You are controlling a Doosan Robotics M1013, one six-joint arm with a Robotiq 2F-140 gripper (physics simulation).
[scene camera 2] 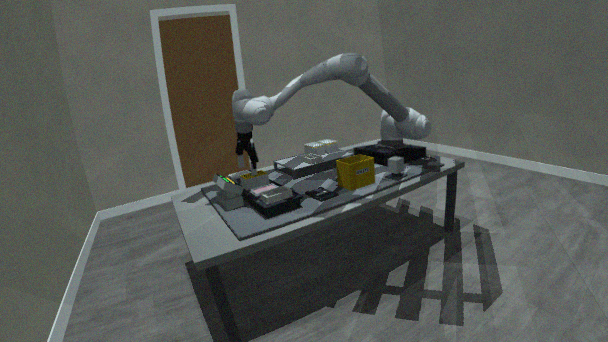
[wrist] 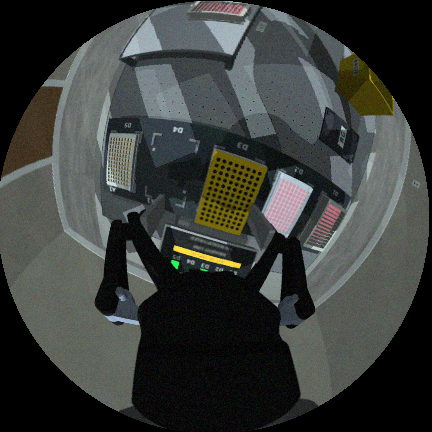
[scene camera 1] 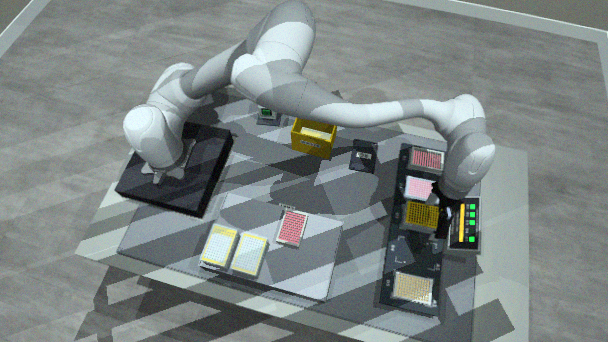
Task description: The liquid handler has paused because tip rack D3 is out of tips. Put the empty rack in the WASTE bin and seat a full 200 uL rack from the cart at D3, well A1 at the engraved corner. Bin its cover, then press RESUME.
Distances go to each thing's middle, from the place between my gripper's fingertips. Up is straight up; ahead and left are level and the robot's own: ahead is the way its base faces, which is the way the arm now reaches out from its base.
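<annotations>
Yellow WASTE bin (scene camera 1: 304, 143): 32 cm to the left of my gripper, 46 cm behind it and 7 cm below it. Cart plate (scene camera 1: 307, 270): 16 cm to the right of my gripper, 53 cm behind, 8 cm below. Black RG plate (scene camera 1: 363, 158): 25 cm behind my gripper, 29 cm to the left, 13 cm below. Relative to the tan rack (scene camera 1: 408, 287), my gripper is 3 cm past it, 22 cm to the left of it and 7 cm above it.
</annotations>
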